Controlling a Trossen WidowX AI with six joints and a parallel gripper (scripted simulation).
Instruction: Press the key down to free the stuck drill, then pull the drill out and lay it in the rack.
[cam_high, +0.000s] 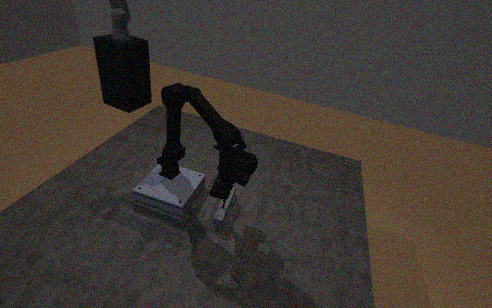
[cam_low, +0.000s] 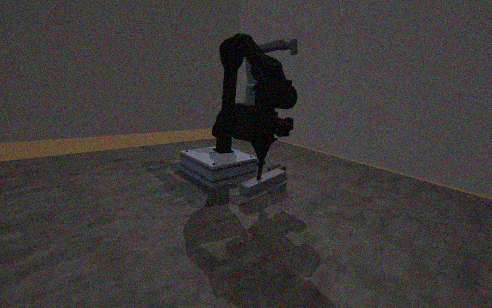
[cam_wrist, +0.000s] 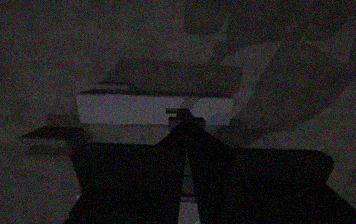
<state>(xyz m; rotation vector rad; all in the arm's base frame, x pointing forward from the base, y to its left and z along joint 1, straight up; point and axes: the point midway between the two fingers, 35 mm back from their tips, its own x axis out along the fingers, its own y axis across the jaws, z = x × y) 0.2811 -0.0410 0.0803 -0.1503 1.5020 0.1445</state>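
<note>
My gripper tip is now 2 cm past the drill, 5 cm to the right of it and 7 cm above it. From my gripper tip the other things lie so: dark key: 3 cm below; then grey fixture block: 1 cm behind, 4 cm to the left, 8 cm below.
</note>
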